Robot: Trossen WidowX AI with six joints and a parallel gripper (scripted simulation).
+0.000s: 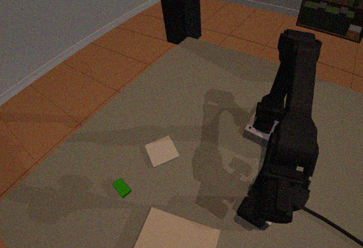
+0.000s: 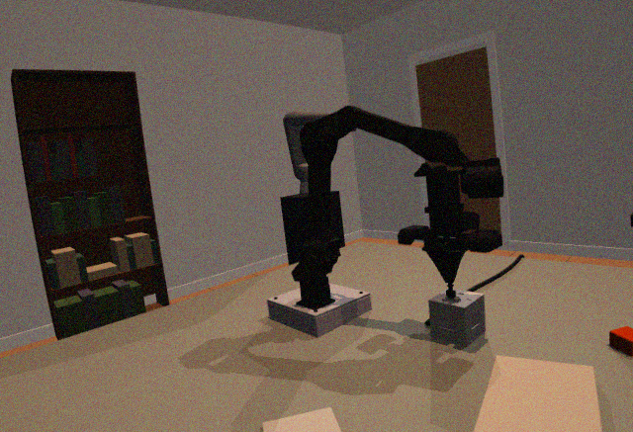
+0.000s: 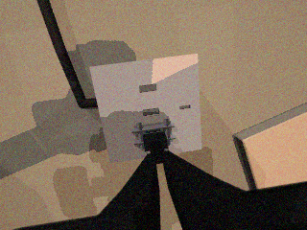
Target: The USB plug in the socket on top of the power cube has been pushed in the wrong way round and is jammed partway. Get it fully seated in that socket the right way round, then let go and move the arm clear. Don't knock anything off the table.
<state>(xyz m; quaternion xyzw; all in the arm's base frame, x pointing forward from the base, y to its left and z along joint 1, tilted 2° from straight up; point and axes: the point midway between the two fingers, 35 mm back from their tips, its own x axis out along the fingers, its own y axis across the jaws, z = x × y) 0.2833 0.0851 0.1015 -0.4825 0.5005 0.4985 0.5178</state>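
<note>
The dark USB plug lies 2 cm below my gripper tip. Round my gripper tip: red block: 27 cm ahead, 10 cm to the left, 10 cm below; tan sheet: 20 cm ahead, 14 cm to the right, 10 cm below; USB socket: 4 cm below.
</note>
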